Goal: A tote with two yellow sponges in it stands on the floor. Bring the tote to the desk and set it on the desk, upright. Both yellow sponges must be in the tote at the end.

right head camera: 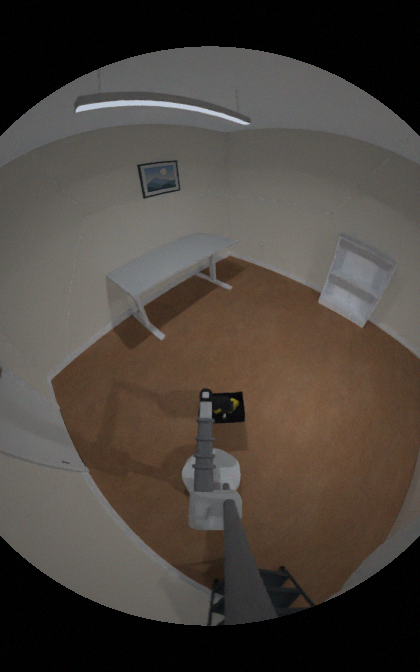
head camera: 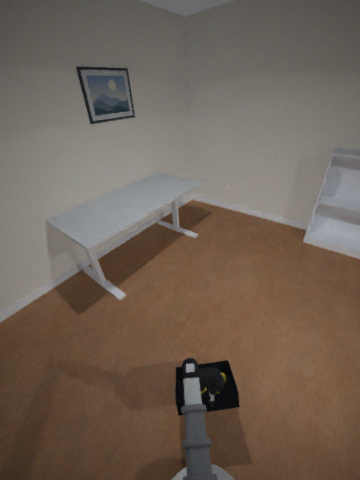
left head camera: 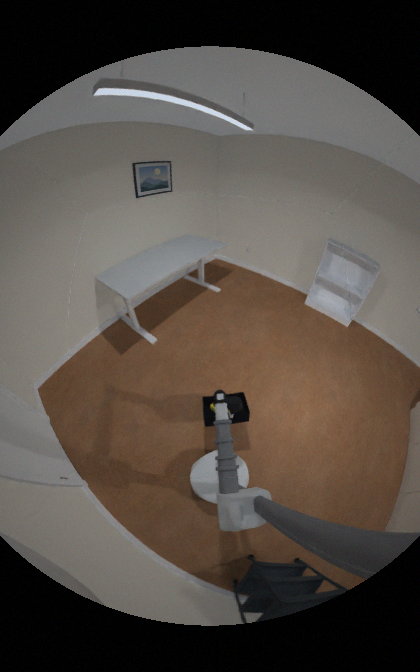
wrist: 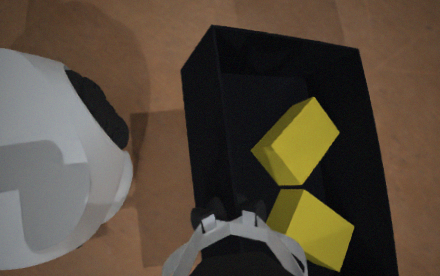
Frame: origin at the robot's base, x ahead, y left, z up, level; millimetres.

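Seen in the pictures: gripper, fingertip midpoint: (head camera: 210,399) (wrist: 228,210).
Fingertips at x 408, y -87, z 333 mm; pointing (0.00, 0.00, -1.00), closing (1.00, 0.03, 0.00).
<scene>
A point is followed by its place in that frame.
The black tote (head camera: 232,395) {x 407, y -190, z 369 mm} (left head camera: 243,416) (right head camera: 240,415) (wrist: 204,125) {x 393, y -2, z 337 mm} hangs upright, a little above the floor, with its shadow apart from it. One yellow sponge (wrist: 302,145) {x 504, y -31, z 277 mm} and another yellow sponge (wrist: 315,227) {x 508, y -130, z 283 mm} lie tilted inside it. My gripper (head camera: 211,398) {x 408, y -87, z 333 mm} (left head camera: 231,415) (right head camera: 224,416) (wrist: 228,210) {x 408, y -87, z 333 mm} is shut on the tote's near long wall, one fingertip on each side. The gripper and wrist partly cover the sponges in the head views. The white desk (head camera: 125,205) {x 1919, y 493, z 693 mm} (left head camera: 162,261) (right head camera: 172,259) stands along the wall, ahead and to the left, apart from the tote.
A white shelf unit (head camera: 320,202) {x 1985, y -1575, z 519 mm} (left head camera: 318,272) (right head camera: 330,272) stands at the right wall. My white base (left head camera: 200,475) (right head camera: 230,472) (wrist: 45,100) {x 120, y 89, z 186 mm} is close behind the tote. A dark stepped rack (left head camera: 285,579) (right head camera: 270,575) stands behind me. Desk feet (head camera: 112,290) extend over the floor.
</scene>
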